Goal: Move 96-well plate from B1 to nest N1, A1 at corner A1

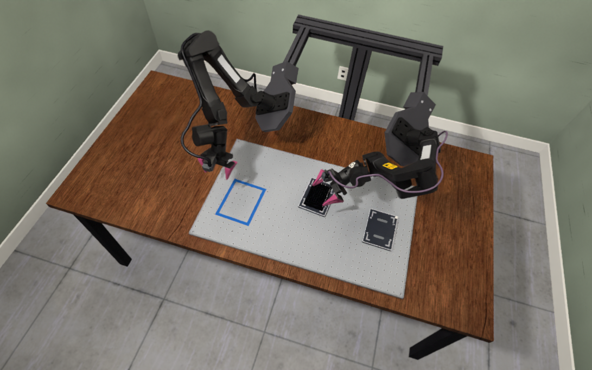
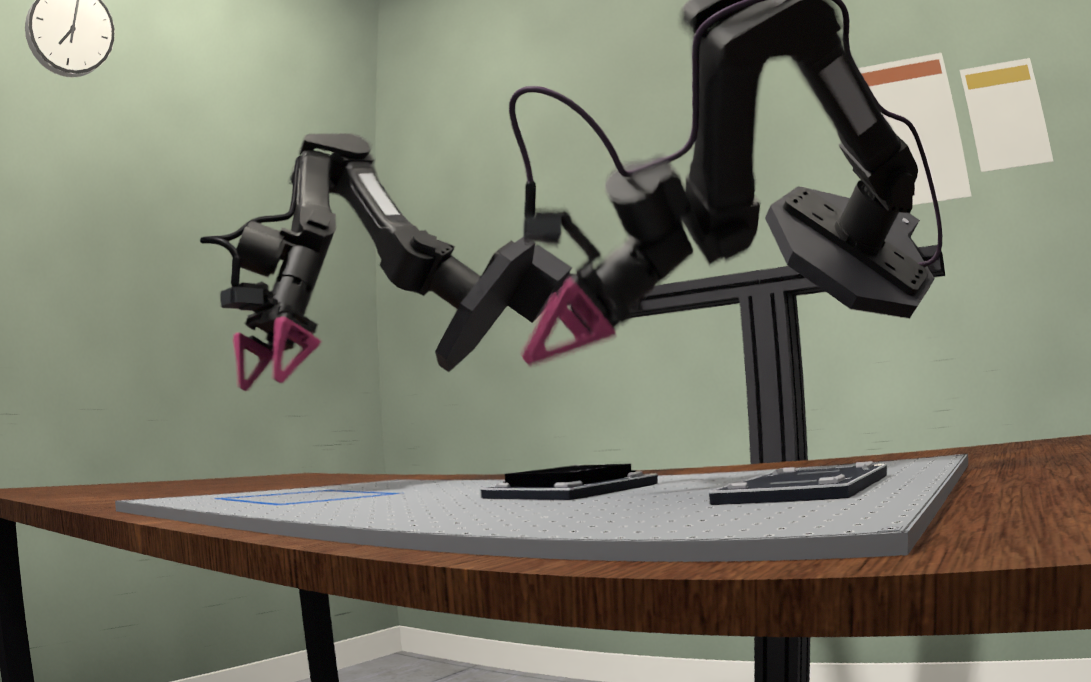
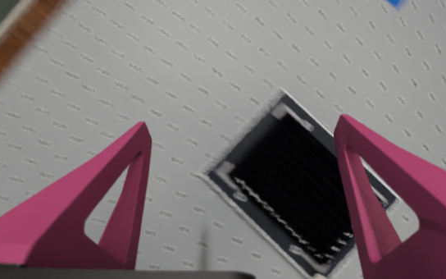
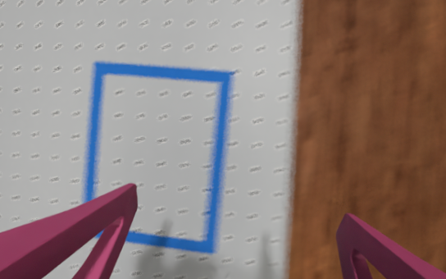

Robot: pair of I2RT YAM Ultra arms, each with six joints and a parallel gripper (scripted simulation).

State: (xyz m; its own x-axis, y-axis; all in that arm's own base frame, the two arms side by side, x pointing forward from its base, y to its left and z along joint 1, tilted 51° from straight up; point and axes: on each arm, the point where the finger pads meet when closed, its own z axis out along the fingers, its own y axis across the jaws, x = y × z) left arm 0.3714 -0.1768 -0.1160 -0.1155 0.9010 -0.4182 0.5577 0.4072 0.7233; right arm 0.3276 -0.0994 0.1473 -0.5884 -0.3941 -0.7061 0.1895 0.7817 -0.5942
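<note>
Right now my left hand is 70 mm past the black 96-well plate, 10 mm to the left of it and 120 mm above it. Also, from my left hand: dark nest (280 mm to the left, 140 mm below); then A1 label (70 mm behind, 330 mm to the left, 130 mm below).
</note>
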